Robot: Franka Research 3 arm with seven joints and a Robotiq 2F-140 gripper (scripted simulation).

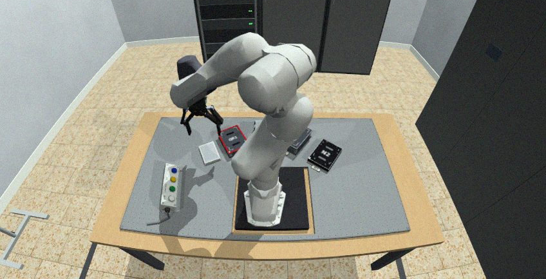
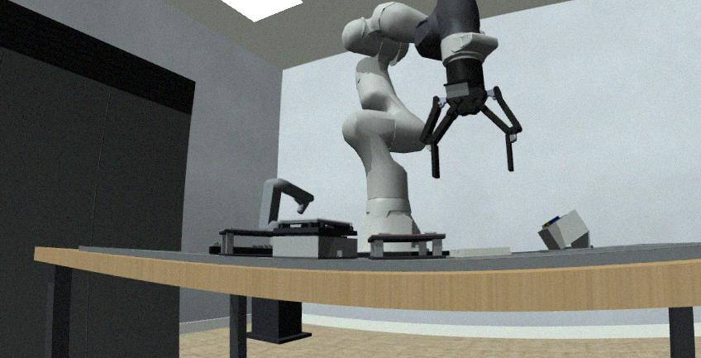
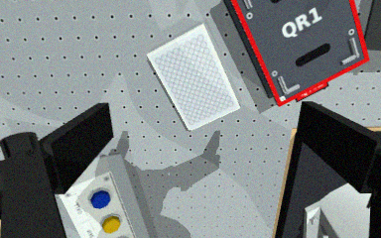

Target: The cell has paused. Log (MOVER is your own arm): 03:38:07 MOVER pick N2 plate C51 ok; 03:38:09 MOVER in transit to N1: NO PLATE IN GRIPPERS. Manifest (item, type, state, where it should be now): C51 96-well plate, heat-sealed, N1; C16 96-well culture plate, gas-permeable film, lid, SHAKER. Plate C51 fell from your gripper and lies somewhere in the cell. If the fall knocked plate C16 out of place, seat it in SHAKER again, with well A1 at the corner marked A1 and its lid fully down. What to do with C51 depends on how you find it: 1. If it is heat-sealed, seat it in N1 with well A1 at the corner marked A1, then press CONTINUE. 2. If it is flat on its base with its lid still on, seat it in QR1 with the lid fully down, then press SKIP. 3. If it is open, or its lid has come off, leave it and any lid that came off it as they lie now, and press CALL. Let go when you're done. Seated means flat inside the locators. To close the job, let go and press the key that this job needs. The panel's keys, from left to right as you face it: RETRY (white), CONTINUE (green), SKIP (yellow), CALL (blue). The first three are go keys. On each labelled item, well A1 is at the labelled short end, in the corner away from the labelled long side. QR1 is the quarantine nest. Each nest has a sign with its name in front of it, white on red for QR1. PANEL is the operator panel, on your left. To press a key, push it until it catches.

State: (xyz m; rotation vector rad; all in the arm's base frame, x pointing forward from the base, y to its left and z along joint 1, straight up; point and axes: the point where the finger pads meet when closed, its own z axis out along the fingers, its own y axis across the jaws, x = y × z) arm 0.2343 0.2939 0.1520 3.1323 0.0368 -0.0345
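Now: the 96-well plate 16 cm below my hand. Also, from my hand: QR1 nest 7 cm ahead, 12 cm to the right, 13 cm below; A1 mark 7 cm ahead, 35 cm to the right, 11 cm below; blue key 16 cm behind, 14 cm to the left, 10 cm below.
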